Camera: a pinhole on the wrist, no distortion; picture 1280 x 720 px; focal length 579.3 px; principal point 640.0 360.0 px. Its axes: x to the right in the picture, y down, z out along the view. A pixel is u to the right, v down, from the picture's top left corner.
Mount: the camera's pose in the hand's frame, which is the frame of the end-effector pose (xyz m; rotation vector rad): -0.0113 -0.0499 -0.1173 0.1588 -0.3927 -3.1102
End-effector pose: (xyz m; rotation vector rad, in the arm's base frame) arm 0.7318 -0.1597 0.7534 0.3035 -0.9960 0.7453
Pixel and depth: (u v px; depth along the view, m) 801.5 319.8 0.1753
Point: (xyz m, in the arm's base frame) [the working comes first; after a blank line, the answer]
In the camera's frame: 0.0489 -0.0122 0.1753

0.6751 -0.2135 0.7107
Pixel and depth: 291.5 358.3 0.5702
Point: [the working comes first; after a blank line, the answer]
In the camera's frame: -0.3430 -0.0017 0.5702

0.4516 -0.2294 1.2201
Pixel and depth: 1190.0 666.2 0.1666
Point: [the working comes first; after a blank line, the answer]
In the camera's frame: 0.1582 0.0881 0.1666

0.7055 -0.3354 0.6315
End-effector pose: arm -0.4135 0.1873 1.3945 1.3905 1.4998 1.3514
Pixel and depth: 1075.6 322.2 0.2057
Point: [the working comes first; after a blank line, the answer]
In the camera's frame: 0.1547 -0.0134 0.2057

-0.3144 0.0213 1.3607
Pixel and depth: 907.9 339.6 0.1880
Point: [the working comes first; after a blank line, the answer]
In the camera's frame: 0.0869 -0.0066 0.1880

-0.3391 0.0871 1.3646
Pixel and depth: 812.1 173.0 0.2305
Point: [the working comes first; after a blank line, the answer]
In the camera's frame: 0.0685 -0.0744 0.2305

-0.2974 0.0992 1.4343
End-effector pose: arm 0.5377 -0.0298 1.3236 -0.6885 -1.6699 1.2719
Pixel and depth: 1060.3 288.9 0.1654
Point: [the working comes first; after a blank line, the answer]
In the camera's frame: 0.1200 -0.0203 0.1654

0.5794 -0.1614 1.2663
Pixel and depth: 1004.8 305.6 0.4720
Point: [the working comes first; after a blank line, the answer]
In the camera's frame: 0.2972 -0.0443 0.4720

0.4195 -0.4251 1.0906
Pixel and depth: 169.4 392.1 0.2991
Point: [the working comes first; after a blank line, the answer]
In the camera's frame: -0.2430 0.0166 0.2991

0.2704 0.0532 1.3632
